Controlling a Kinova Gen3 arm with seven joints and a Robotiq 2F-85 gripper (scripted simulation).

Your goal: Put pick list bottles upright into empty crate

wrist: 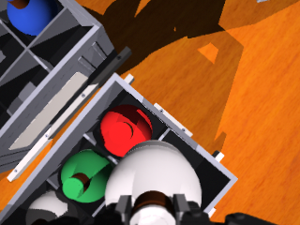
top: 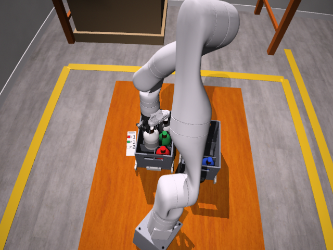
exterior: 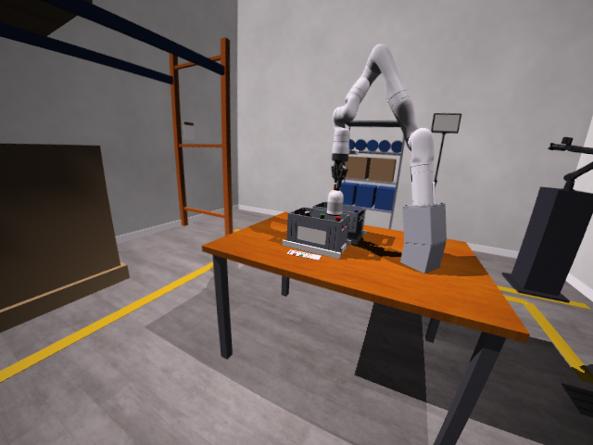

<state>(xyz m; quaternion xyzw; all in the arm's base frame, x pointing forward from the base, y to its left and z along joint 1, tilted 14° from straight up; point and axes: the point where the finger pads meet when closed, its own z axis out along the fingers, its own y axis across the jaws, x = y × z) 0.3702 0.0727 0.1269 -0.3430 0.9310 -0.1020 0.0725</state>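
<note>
My hand is 250 mm above the red bottle, 50 mm to the left of it and 10 mm past it. The rest, counted from my hand: pick list (330 mm below, 130 mm to the left, 100 mm ahead); then blue bottle (280 mm to the right, 250 mm below, 60 mm behind); then green bottle (250 mm below, 80 mm ahead, 60 mm to the right).
</note>
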